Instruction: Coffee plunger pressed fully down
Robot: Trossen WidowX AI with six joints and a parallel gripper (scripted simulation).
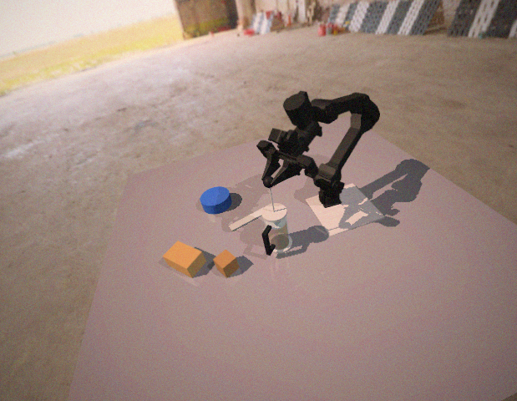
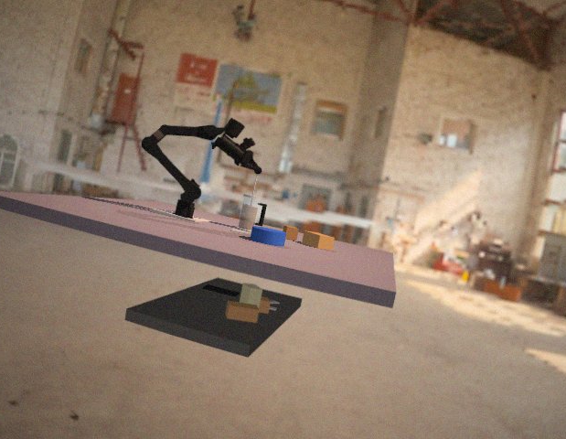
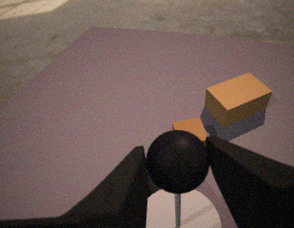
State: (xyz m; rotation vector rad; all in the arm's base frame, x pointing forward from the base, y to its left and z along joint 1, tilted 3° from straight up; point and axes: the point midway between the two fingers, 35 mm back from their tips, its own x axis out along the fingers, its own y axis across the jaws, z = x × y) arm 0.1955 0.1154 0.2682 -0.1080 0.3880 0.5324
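Right now the coffee press is 1 cm to the left of my gripper tip and 13 cm below it. From my gripper tip the other things lie so: orange cube (17 cm ahead, 4 cm to the left, 23 cm below); then blue disc (18 cm ahead, 29 cm to the right, 23 cm below).
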